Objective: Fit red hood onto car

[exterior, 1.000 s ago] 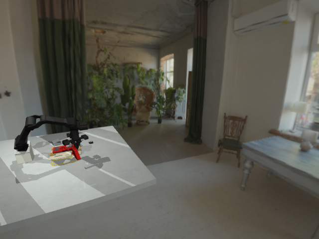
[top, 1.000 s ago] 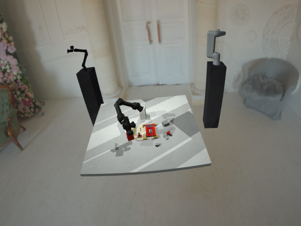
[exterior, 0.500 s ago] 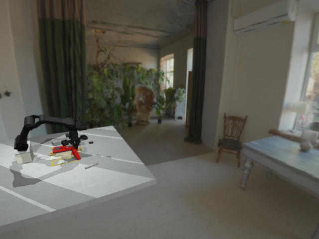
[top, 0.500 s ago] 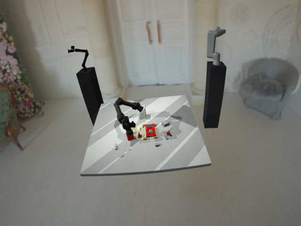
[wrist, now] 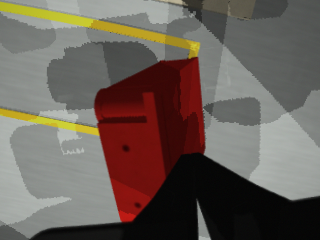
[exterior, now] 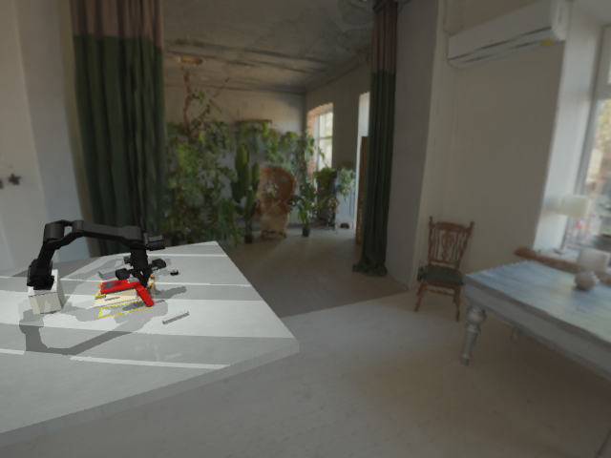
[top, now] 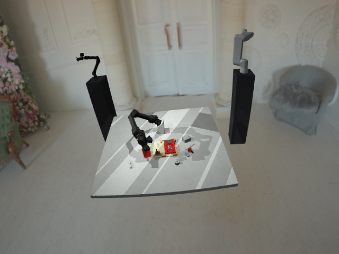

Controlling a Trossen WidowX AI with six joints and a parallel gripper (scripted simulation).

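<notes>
Now: the red hood 30 mm below my gripper tip and 10 mm behind it. From my gripper tip the other things lie so: black wheel: 310 mm to the left, 90 mm ahead, 70 mm below; grey bar: 150 mm to the right, 120 mm ahead, 70 mm below.
</notes>
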